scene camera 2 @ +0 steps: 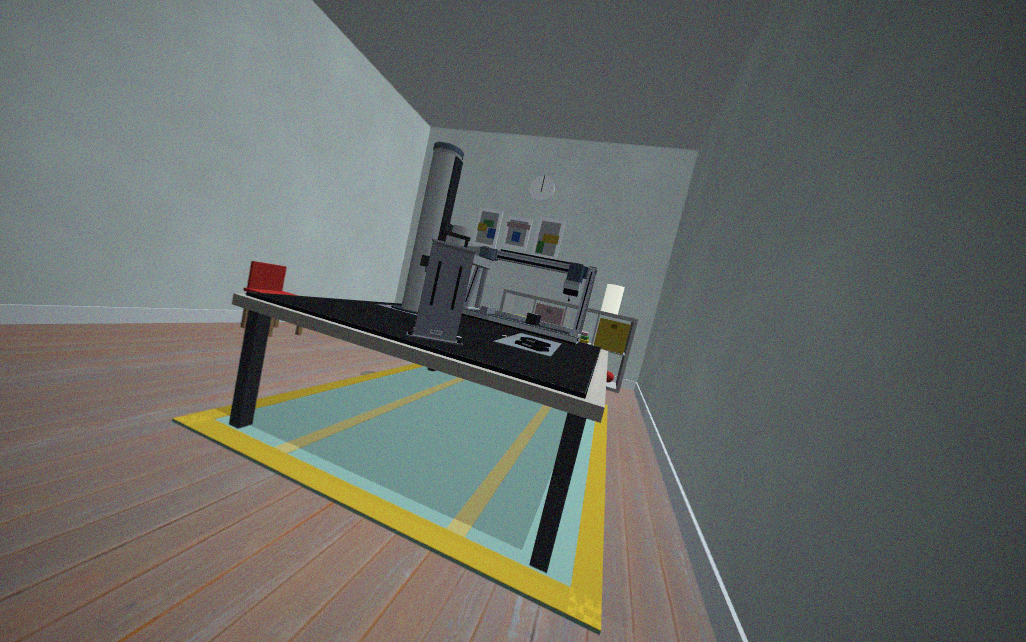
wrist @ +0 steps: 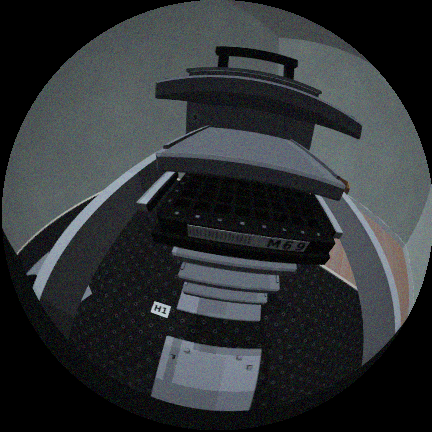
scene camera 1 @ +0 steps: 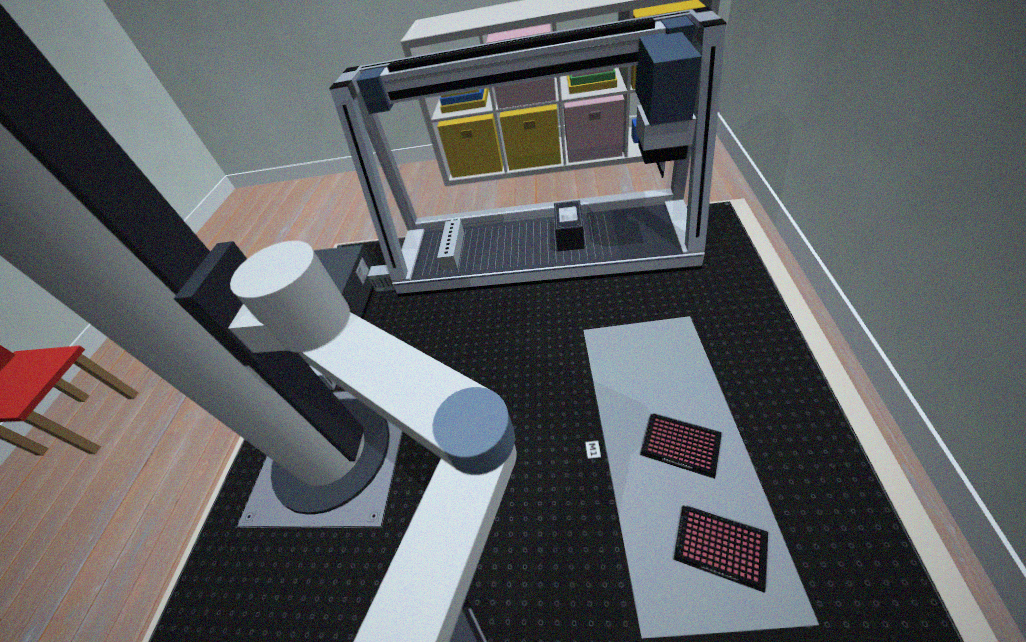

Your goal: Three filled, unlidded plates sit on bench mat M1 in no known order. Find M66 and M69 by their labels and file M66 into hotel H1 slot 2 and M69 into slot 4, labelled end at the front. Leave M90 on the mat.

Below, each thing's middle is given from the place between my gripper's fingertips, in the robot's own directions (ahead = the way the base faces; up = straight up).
Right now the plate M69 (wrist: 233,217) is 10 mm below my hand. From my hand the other things lie so: handle (wrist: 231,50): 40 mm ahead, 70 mm to the right, 130 mm above; then plate M66 (scene camera 1: 738,552): 300 mm ahead, 330 mm to the left, 220 mm below; then plate M90 (scene camera 1: 684,445): 270 mm ahead, 500 mm to the left, 220 mm below.
